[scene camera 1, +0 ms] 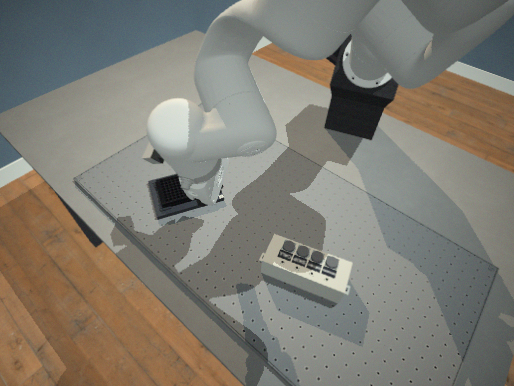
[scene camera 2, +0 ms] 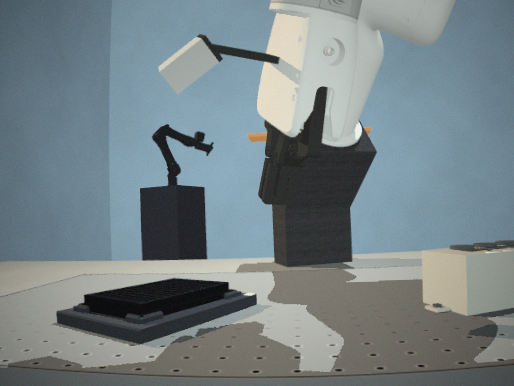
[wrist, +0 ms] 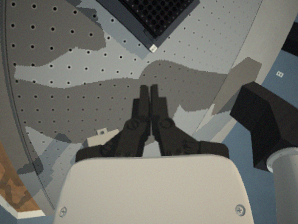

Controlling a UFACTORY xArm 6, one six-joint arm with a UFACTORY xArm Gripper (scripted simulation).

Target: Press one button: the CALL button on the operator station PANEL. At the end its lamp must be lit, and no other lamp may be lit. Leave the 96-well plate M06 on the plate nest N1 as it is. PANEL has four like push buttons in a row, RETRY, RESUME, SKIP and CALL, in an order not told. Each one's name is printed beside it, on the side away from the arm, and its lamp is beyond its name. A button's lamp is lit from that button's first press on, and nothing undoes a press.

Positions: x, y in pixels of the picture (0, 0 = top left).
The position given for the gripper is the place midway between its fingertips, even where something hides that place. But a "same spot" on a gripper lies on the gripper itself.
The gripper shows in scene camera 1 [215, 188], in scene camera 2 and in the wrist view. The same spot on the gripper: [wrist: 136, 130] is [scene camera 2: 275, 152].
